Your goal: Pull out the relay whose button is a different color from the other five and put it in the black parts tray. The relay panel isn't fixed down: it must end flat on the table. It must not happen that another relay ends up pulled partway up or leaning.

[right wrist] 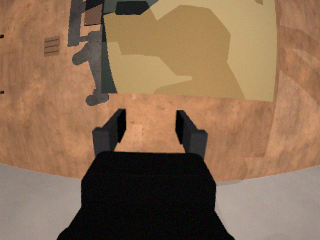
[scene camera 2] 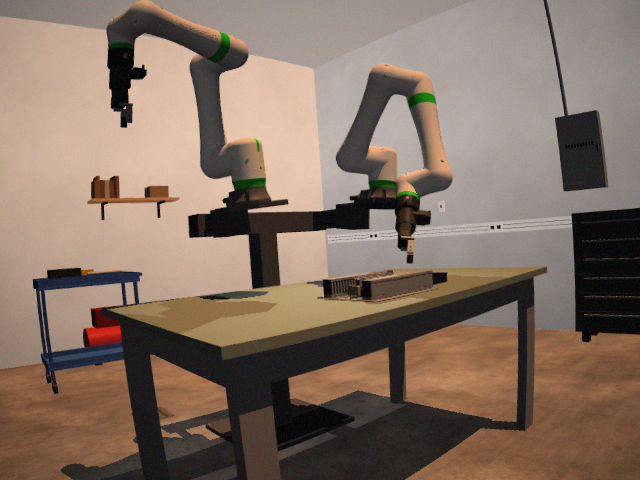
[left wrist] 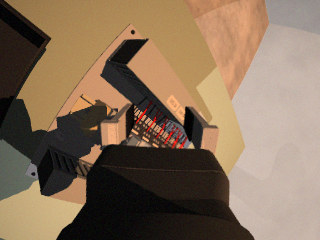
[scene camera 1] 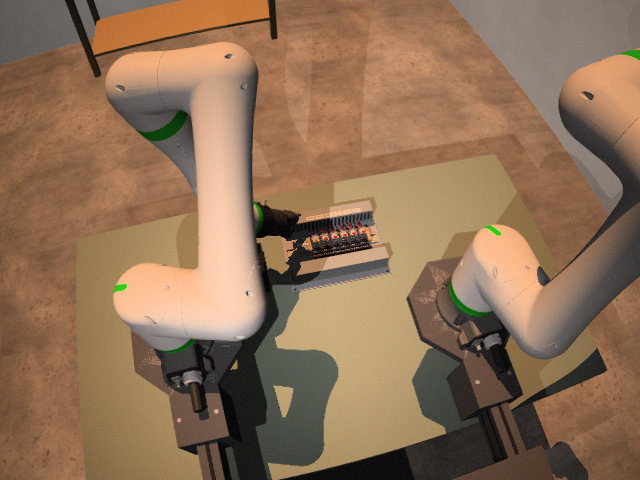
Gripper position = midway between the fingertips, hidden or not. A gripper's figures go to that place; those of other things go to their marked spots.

Scene:
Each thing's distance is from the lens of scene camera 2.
my left gripper (scene camera 2: 409, 258): 161 cm
my right gripper (scene camera 2: 126, 125): 160 cm
relay panel (scene camera 2: 379, 289): 140 cm

